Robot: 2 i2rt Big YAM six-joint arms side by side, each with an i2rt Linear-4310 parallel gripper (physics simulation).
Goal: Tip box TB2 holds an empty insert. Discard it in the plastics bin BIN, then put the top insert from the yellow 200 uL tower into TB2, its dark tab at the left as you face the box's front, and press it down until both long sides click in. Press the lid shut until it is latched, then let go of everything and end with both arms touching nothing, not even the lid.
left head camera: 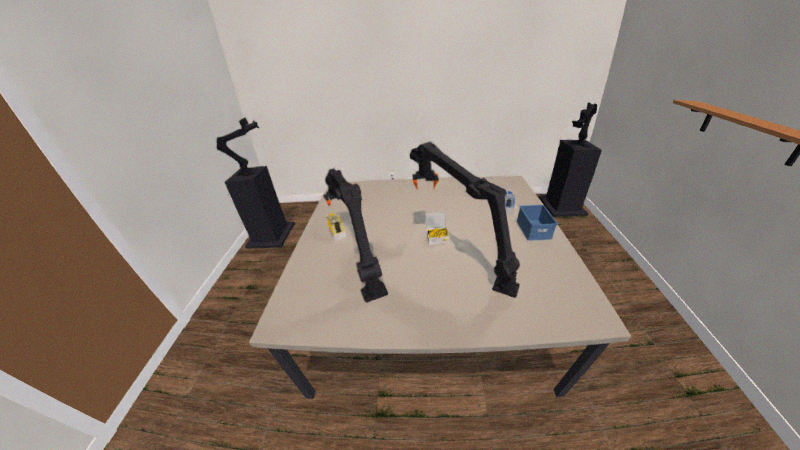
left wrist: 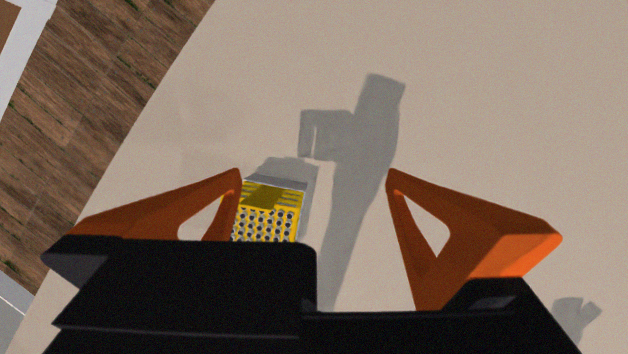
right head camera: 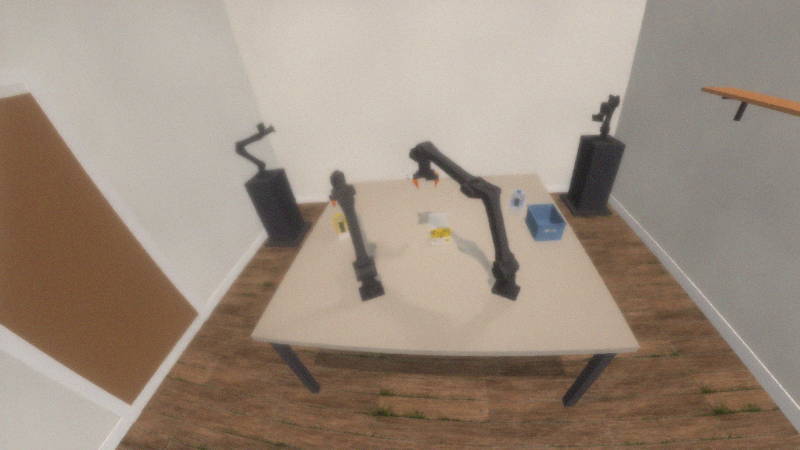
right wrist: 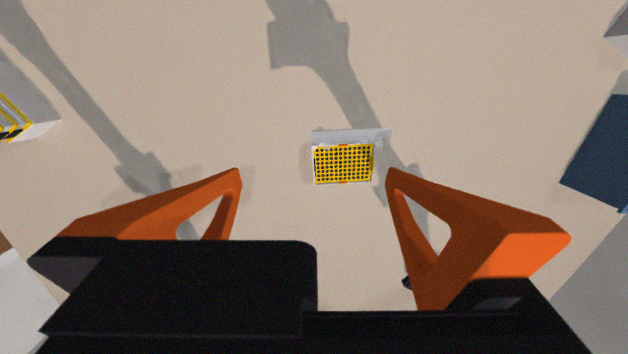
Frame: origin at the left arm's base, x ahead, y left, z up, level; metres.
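Seen in the pictures: left gripper, fingertip midpoint: (left head camera: pixel 335 202) (left wrist: pixel 313 176); right gripper, fingertip midpoint: (left head camera: pixel 425 188) (right head camera: pixel 426 187) (right wrist: pixel 313 175); left arm's base, origin of the base link: (left head camera: pixel 374 292) (right head camera: pixel 371 292); right arm's base, origin of the base link: (left head camera: pixel 505 288) (right head camera: pixel 505 290).
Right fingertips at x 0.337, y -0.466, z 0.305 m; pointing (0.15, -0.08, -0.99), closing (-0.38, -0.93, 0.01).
Observation:
Offsets run from my right fingertips to a thing's top centre. "spot": to the spot under its first point.
Tip box TB2 @[spot: dx -0.153, dy -0.004, dz -0.279 m] (left head camera: pixel 438 240) (right head camera: pixel 441 240) stands mid-table, its clear lid @[dx -0.056, dy -0.040, dz -0.158 m] (left head camera: pixel 435 219) (right head camera: pixel 438 219) (right wrist: pixel 350 134) open at the back. A yellow insert @[dx -0.114, dy -0.020, dz -0.238 m] (right wrist: pixel 343 164) with dark holes lies in it. The yellow 200 uL tower @[dx +0.234, dy +0.523, dz -0.198 m] (left head camera: pixel 335 226) (right head camera: pixel 340 226) (left wrist: pixel 265 225) (right wrist: pixel 12 125) stands at the left table edge. My left gripper (left head camera: pixel 328 202) (right head camera: pixel 333 202) (left wrist: pixel 313 176) is open and empty, above the tower and apart from it. The tower's near part is hidden in the left wrist view. My right gripper (left head camera: pixel 425 184) (right head camera: pixel 426 183) (right wrist: pixel 313 175) is open and empty, high behind TB2.
The blue bin BIN @[dx -0.325, dy -0.611, dz -0.185 m] (left head camera: pixel 537 229) (right head camera: pixel 545 229) (right wrist: pixel 597 150) stands near the right table edge. A clear bottle with a blue cap @[dx -0.068, dy -0.611, dz -0.180 m] (left head camera: pixel 509 200) (right head camera: pixel 517 200) stands behind it. Two other dark arms stand on black pedestals (left head camera: pixel 256 204) (left head camera: pixel 573 173) beyond the table's left and right sides.

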